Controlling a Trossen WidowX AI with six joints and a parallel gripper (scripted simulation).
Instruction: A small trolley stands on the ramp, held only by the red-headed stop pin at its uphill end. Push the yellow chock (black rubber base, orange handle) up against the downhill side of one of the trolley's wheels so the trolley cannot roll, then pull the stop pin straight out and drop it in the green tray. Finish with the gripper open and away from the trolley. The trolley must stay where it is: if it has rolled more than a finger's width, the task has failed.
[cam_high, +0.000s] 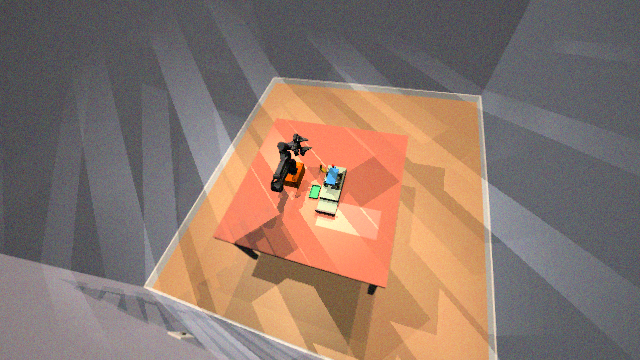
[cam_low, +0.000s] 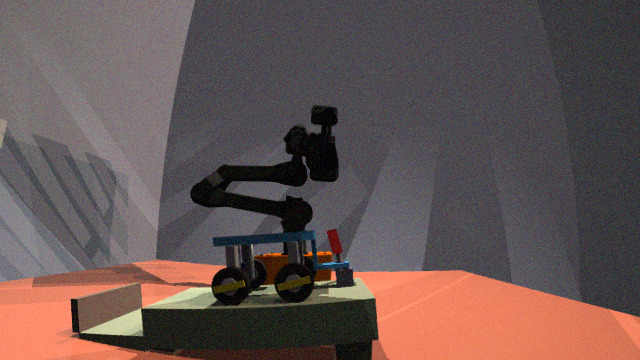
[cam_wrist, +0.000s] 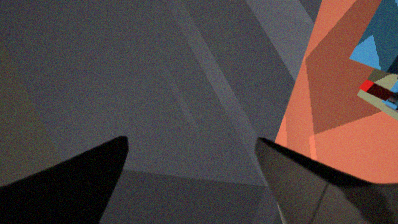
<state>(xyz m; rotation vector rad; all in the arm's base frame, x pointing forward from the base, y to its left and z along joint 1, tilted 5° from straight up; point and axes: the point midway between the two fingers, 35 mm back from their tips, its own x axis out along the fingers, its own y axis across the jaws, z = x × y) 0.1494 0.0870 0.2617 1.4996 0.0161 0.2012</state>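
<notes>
Right now my gripper tip is 36 cm above the yellow chock, 4 cm to the right of it and 4 cm short of it. Also, from my gripper tip: stop pin (25 cm below, 15 cm ahead); then grey-green ramp (33 cm below, 16 cm ahead, 10 cm to the right); then blue trolley (27 cm below, 16 cm ahead, 9 cm to the right).
</notes>
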